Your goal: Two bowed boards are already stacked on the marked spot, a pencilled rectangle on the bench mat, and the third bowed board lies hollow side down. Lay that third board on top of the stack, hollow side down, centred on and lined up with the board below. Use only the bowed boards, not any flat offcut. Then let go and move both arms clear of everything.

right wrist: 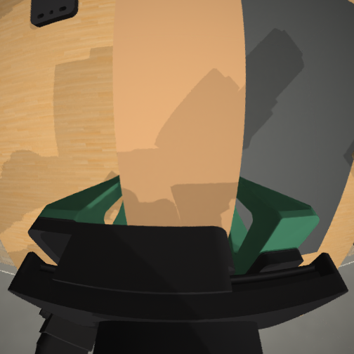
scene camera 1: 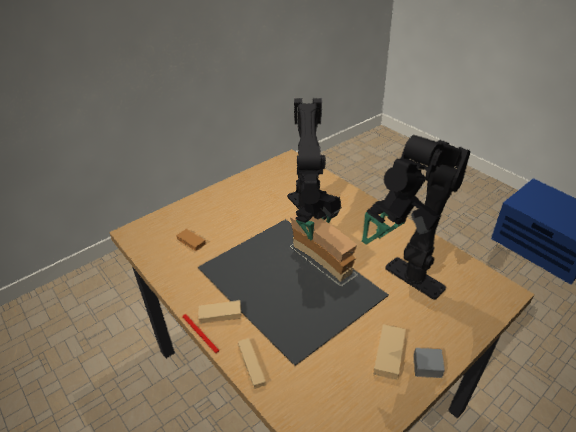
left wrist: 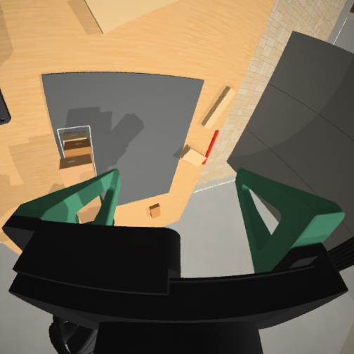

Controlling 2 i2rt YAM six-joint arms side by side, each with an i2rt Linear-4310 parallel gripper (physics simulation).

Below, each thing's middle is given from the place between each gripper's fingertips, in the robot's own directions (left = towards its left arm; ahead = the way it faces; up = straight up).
Scene:
The pinkish-tan board [scene camera 1: 327,236] lies 20 mm to the left of my right hand and 20 mm above it. Also, from my right hand: pale block [scene camera 1: 389,354] 120 mm ahead, 420 mm to the left, 90 mm below; then grey block [scene camera 1: 428,362] 80 mm ahead, 510 mm to the left, 80 mm below; then dark bench mat [scene camera 1: 298,297] 130 mm ahead, 20 mm to the left, 110 mm below.
Right now the pale block is 30 cm below my left hand, 14 cm to the left of it and 3 cm ahead of it. Round my left hand: grey block 30 cm below, 24 cm to the left, 1 cm behind; pinkish-tan board 26 cm to the right, 20 cm below, 9 cm behind; dark bench mat 33 cm below, 26 cm to the right, 4 cm ahead.

